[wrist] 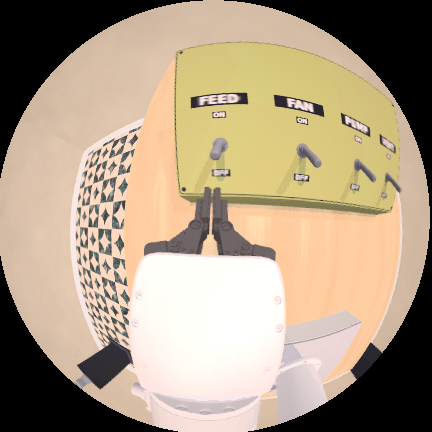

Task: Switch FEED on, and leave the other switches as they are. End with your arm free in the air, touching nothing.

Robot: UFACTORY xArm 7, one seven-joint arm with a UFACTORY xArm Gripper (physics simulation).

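Seen in the pictures: gripper, fingertip midpoint: [211, 196]; arm's base, link origin: [294, 370].
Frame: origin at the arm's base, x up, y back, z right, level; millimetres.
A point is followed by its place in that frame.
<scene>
A yellow-green switch panel [260, 70] @(y -555, x 90, z -139 mm) fills the upper right of the wrist view. The FEED switch [218, 149] @(y -415, x 60, z -200 mm) is its leftmost lever; the lever tips downward and a little left, toward its OFF label. The FAN switch [310, 155] @(y -419, x 55, z -89 mm), the PUMP switch [365, 170] @(y -423, x 49, z 30 mm) and the VENT switch [393, 182] @(y -425, x 48, z 151 mm) stand to its right, their levers tilted down and right, toward the OFF side. My gripper [211, 196] @(y -363, x 51, z -206 mm) is shut and empty. Its fingertips show below the FEED lever, over the panel's lower edge, apart from the lever in the view. Their height above the panel is hard to tell.
The panel stands on a light wooden table [300, 250] @(y -293, x -68, z -49 mm). A dark green and cream patterned surface [102, 220] lies to the left. A grey block-like shape [325, 327] @(y -122, x -25, z 41 mm) shows at the lower right, and black parts [105, 365] [366, 361] show at both lower sides.
</scene>
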